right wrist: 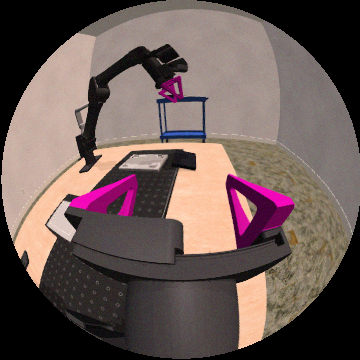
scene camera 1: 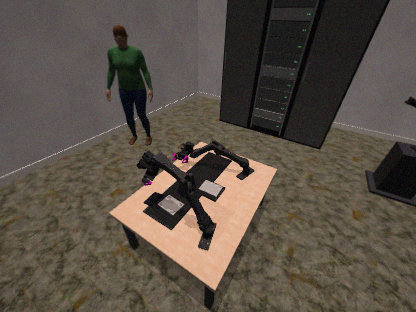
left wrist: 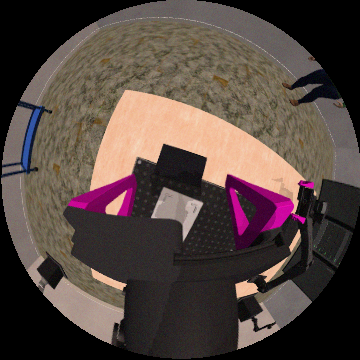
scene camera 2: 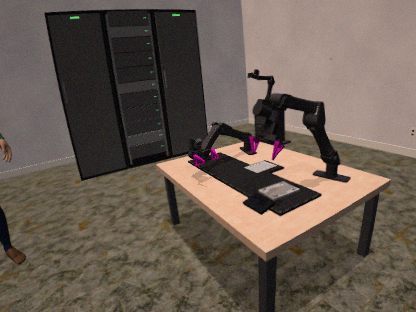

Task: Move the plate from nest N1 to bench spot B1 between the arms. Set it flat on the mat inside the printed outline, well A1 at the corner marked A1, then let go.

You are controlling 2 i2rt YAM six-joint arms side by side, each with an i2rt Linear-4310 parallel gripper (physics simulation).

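Frame: origin at the left arm's base, x left, y ahead, z down, level; centimetres.
Seen in the pictures: left gripper, fingertip midpoint: [right wrist: 178,100] [scene camera 1: 148,180] [left wrist: 180,178] [scene camera 2: 262,157]; right gripper, fingertip midpoint: [right wrist: 181,178] [scene camera 1: 176,161] [left wrist: 295,198] [scene camera 2: 212,159]; left arm's base at its link origin: [right wrist: 91,163] [scene camera 1: 207,235] [scene camera 2: 331,176]; right arm's base at its link origin: [scene camera 1: 245,173] [left wrist: 256,278] [scene camera 2: 248,151].
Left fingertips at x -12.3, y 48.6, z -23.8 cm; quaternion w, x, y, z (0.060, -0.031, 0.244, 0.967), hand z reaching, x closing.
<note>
Pixels of each thing's top centre, then the offset from my left fingertips to it. "spot": a spot on its surface instead. Level surfaces: height alone.
- pale grey rectangular piece with corner brackets, surface spot: [left wrist: 177,200] spot: dy -8.7, dx -2.0, dz +21.3 cm
- black perforated board at its surface level: dz +22.5 cm
- dark base at its top centre: [right wrist: 64,216] [scene camera 2: 260,166] [scene camera 1: 210,187] dy -38.0, dx -28.6, dz +22.3 cm
- black square block at its top centre: [left wrist: 181,165] [right wrist: 184,154] [scene camera 2: 258,200] [scene camera 1: 152,197] dy +1.0, dx -2.0, dz +20.5 cm
- wooden table at its surface level: dz +23.8 cm
A pale grey rectangular piece with corner brackets [scene camera 1: 171,205] [scene camera 2: 278,190] [left wrist: 177,200] [right wrist: 144,161], seemingly the nest, lies on the black perforated board [scene camera 2: 235,180] [right wrist: 155,195]; I cannot make out a separate plate on it. A pale mat on a dark base [scene camera 1: 211,188] [scene camera 2: 263,166] [right wrist: 61,220] lies beside the board between the arms; its outline and A1 mark are too small to read. My left gripper [scene camera 2: 264,156] [left wrist: 180,178] [right wrist: 178,100] is open, empty and raised high above the table. My right gripper [scene camera 1: 180,159] [scene camera 2: 206,157] [right wrist: 181,178] is open and empty, low near the board's far end.
A black square block [scene camera 1: 152,199] [scene camera 2: 258,203] [left wrist: 181,162] [right wrist: 184,160] adjoins the board beside the bracketed piece. The wooden table [scene camera 1: 240,210] [scene camera 2: 225,210] carries both arm bases. A person [scene camera 1: 129,70], server racks [scene camera 1: 285,75] [scene camera 2: 135,90] and a blue cart [right wrist: 182,134] stand away from the table.
</note>
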